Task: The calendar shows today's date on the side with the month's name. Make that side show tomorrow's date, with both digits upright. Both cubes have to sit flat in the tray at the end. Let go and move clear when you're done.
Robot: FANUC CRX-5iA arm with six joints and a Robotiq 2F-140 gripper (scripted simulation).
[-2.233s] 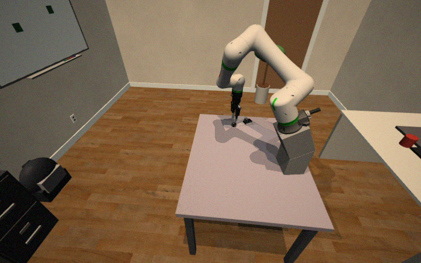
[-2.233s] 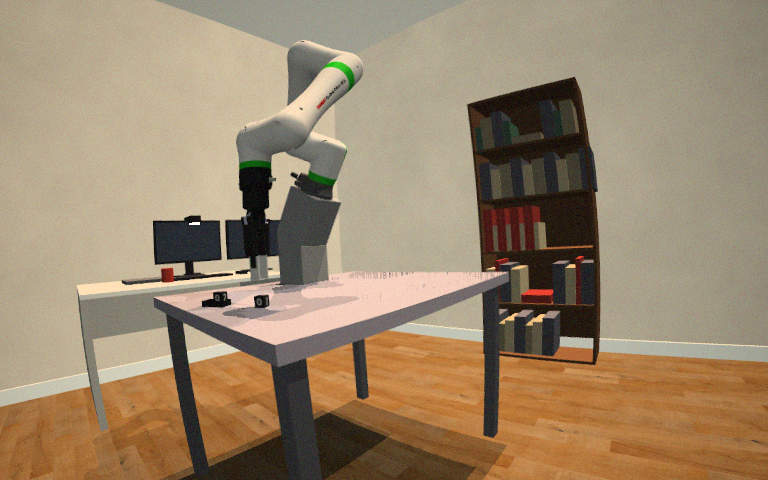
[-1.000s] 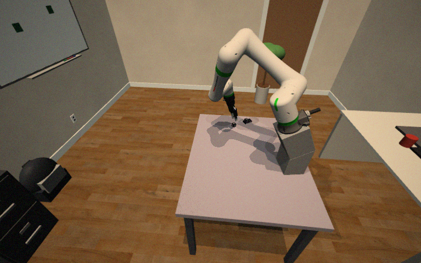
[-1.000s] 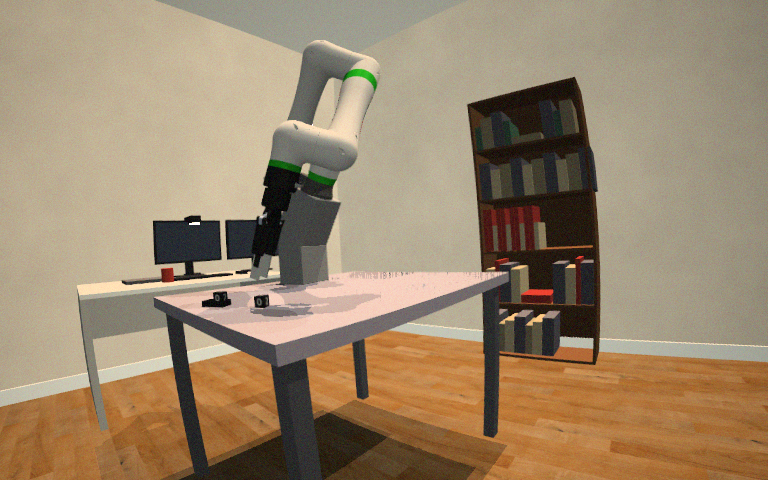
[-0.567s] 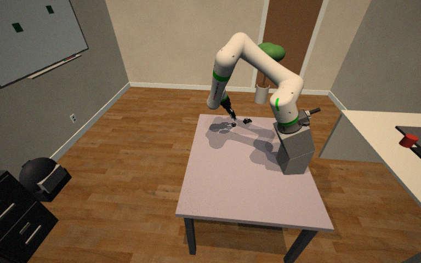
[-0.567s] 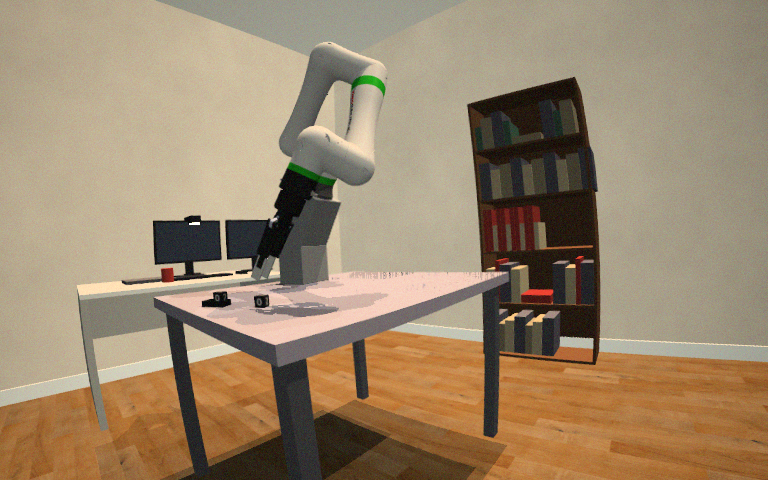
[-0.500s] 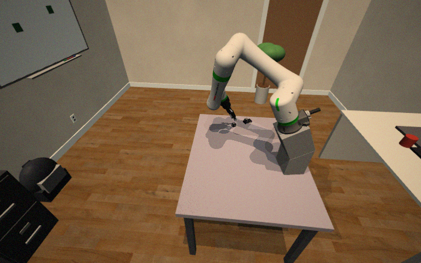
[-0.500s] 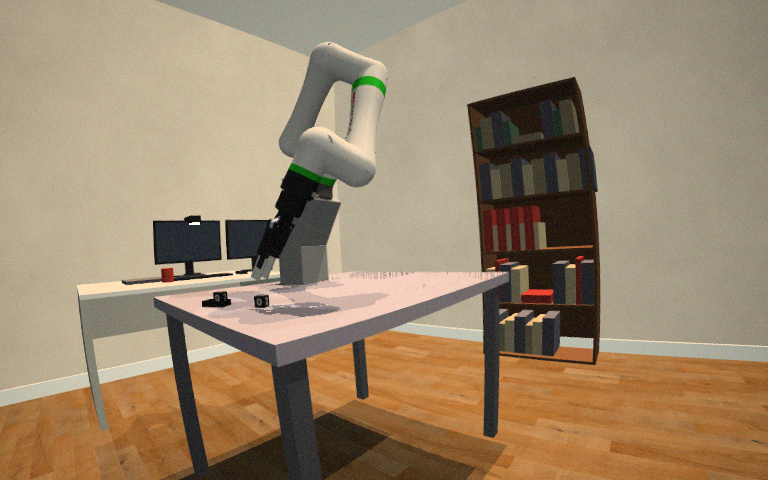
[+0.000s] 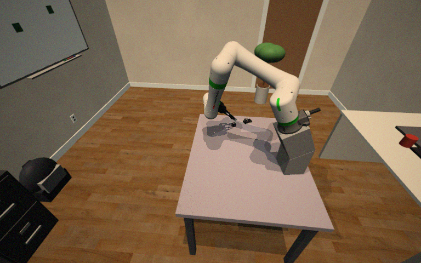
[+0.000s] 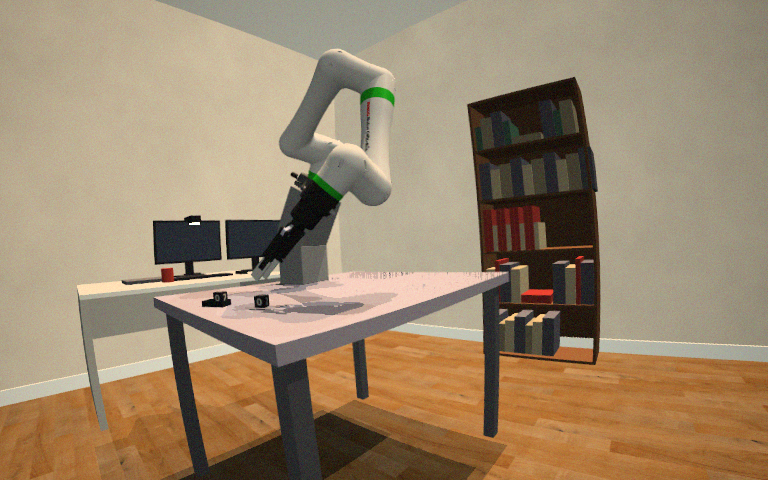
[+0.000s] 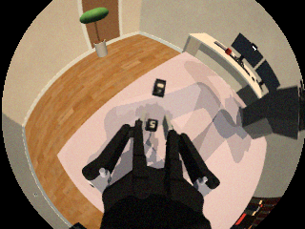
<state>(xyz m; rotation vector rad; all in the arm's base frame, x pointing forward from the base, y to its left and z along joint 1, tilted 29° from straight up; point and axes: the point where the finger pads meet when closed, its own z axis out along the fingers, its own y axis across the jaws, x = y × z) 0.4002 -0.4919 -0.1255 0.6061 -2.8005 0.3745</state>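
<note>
Right now the black digit cube is 9 cm below my hand, 2 cm behind it and 1 cm to the right of it.
</note>
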